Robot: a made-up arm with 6 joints.
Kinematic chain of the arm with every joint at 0, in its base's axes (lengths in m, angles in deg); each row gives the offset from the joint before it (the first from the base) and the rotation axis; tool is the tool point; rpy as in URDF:
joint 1: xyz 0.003 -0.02 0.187 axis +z
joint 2: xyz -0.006 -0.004 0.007 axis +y
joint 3: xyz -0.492 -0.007 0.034 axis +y
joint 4: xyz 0.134 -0.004 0.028 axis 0.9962 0 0.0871
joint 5: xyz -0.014 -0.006 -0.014 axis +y
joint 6: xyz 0.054 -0.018 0.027 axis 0.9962 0 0.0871
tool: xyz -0.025 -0.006 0.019 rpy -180 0 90
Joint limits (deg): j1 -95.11..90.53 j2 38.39..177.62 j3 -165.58..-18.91 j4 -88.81..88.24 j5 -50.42..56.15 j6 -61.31..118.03
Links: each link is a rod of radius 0.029 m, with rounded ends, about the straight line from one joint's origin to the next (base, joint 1, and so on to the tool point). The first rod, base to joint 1, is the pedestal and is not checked.
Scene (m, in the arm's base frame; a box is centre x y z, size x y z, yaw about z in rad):
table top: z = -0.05
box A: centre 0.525 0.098 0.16 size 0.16 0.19 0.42 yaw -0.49
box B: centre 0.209 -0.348 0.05 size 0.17 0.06 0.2 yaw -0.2
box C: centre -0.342 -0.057 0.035 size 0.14 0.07 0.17 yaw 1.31
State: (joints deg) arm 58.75 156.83 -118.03 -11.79 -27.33 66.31
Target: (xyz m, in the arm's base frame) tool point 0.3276 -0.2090 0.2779
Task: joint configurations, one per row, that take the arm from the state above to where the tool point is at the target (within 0.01 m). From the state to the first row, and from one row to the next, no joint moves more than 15 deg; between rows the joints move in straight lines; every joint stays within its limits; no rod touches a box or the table.
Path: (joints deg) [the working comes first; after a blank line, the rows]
Joints at the target: -20.78 148.93 -25.19 14.19 -0.27 77.54
Straight joint move there: touches box A.

1: 50.02 145.51 -110.03 -13.42 -23.74 59.01
2: 41.28 134.19 -102.04 -15.05 -20.14 51.71
3: 32.55 122.87 -94.04 -16.69 -16.55 44.40
4: 23.82 111.54 -86.04 -18.32 -12.95 37.10
5: 14.90 119.02 -73.87 -11.82 -10.42 45.19
6: 5.98 126.50 -61.70 -5.31 -7.88 53.28
7: -2.94 133.97 -49.53 1.19 -5.34 61.36
8: -11.86 141.45 -37.36 7.69 -2.80 69.45
9: -20.78 148.93 -25.19 14.19 -0.27 77.54

